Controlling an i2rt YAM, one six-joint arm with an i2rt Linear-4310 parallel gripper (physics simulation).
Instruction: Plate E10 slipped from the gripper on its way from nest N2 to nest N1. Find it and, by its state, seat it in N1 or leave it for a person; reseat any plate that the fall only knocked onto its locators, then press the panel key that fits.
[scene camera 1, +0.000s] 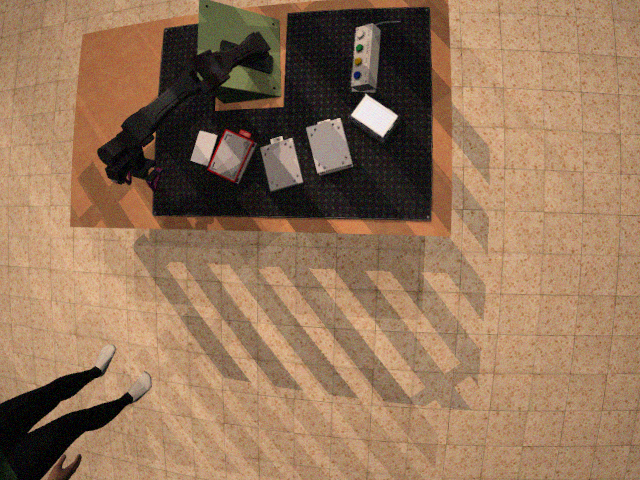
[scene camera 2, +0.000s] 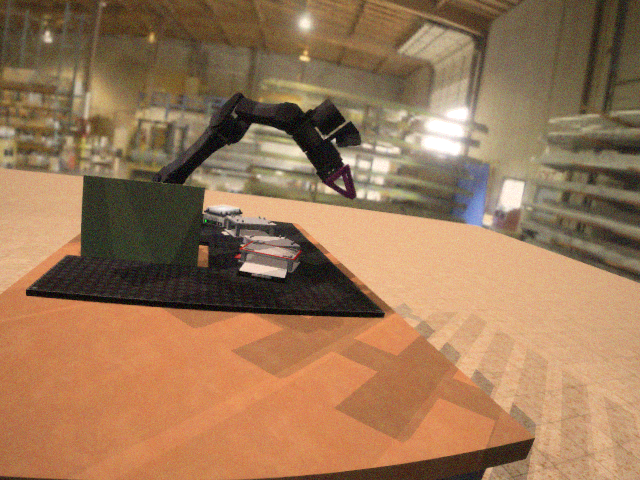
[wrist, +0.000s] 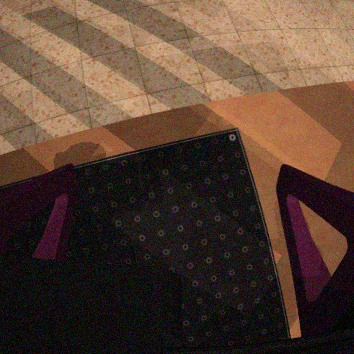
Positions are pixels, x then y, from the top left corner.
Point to my gripper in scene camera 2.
At 351, 197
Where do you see a plate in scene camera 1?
At 205, 146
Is my gripper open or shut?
Open.
